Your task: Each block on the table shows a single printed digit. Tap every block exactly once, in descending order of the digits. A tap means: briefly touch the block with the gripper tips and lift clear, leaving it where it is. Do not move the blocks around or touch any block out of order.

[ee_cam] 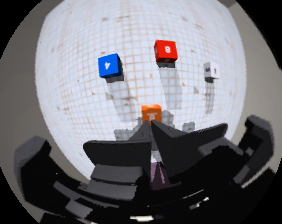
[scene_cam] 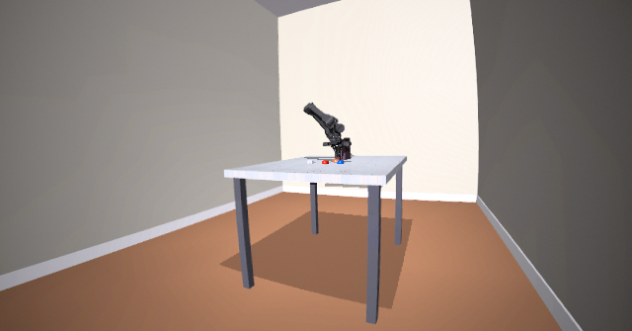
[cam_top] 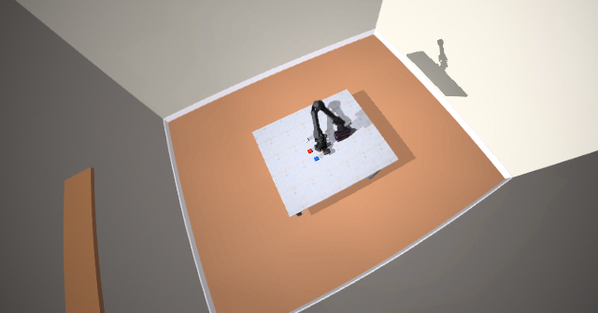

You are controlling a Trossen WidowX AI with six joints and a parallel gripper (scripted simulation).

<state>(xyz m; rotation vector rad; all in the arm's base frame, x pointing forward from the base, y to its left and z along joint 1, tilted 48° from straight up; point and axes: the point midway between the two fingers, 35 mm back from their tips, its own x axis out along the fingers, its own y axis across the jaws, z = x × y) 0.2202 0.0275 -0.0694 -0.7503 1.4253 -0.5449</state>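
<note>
The orange block lies 3 cm below my gripper tip and 1 cm to the right of it. The rest, counted from my gripper tip: red block 11 cm ahead, 3 cm to the right, 3 cm below; then white block 14 cm to the right, 11 cm ahead, 3 cm below; then blue block 9 cm ahead, 6 cm to the left, 3 cm below.
</note>
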